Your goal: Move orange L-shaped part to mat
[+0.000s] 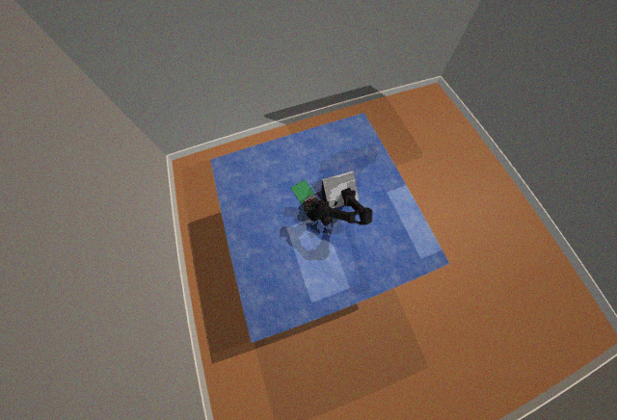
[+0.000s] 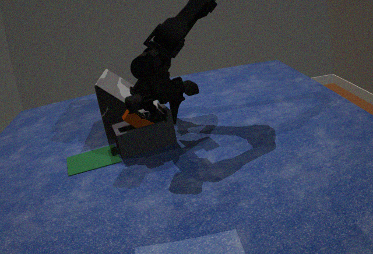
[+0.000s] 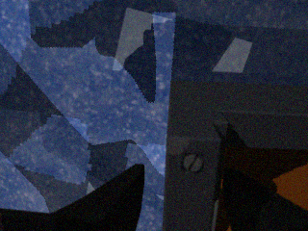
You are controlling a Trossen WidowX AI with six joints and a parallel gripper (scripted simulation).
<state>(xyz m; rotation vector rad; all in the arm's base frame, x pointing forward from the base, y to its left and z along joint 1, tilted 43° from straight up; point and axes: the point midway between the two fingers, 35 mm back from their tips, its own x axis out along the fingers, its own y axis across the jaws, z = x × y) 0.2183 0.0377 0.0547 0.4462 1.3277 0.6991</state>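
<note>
Now: the orange L-shaped part 50 mm to the right of my gripper tip and 10 mm above it. From my gripper tip the other things lie so: green mat: 220 mm to the right, 50 mm below, 40 mm ahead.
</note>
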